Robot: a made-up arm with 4 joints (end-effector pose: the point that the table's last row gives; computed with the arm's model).
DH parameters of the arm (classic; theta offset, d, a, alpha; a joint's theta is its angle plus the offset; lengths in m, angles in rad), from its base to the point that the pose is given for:
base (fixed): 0 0.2 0 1.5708
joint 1: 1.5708 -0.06 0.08 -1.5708
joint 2: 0 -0.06 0.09 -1.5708
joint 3: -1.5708 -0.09 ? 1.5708
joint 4: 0.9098 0 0.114 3.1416
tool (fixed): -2.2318 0.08 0 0
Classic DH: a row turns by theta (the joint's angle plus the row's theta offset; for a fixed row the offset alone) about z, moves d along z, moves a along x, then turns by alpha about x.
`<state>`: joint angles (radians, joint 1 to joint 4).
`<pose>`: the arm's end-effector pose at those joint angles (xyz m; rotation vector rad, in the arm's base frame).
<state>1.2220 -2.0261 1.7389 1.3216</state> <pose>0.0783 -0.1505 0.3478 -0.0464 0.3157 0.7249</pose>
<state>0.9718 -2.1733 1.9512 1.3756</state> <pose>0.1405 -0.1063 0.3365 -0.1344 0.4810 0.8745</pose>
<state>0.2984 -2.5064 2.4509 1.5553</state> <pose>0.2177 0.0048 0.2395 -0.1327 0.7094 1.2194</pose>
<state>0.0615 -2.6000 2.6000 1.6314</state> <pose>0.2180 0.0347 0.2018 -0.0637 0.7511 1.2821</pose>
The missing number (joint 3, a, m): 0.23
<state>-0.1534 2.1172 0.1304 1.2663</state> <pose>-0.0956 0.2211 0.1922 -1.8839 -1.1649 -0.7067</pose>
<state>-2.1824 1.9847 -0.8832 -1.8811</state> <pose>0.3404 0.0547 0.1917 -0.6228 -0.5531 -2.1182</pose>
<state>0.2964 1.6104 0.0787 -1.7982</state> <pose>-0.2977 0.2604 0.3712 -1.1910 1.2098 1.0857</pose>
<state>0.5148 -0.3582 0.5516 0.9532</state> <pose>-0.2207 -0.0137 0.4561 0.2635 0.1780 -0.7634</pose>
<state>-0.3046 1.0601 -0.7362 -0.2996</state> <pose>-0.2021 -0.0113 0.3352 -0.9910 -0.2518 0.8042</pose>
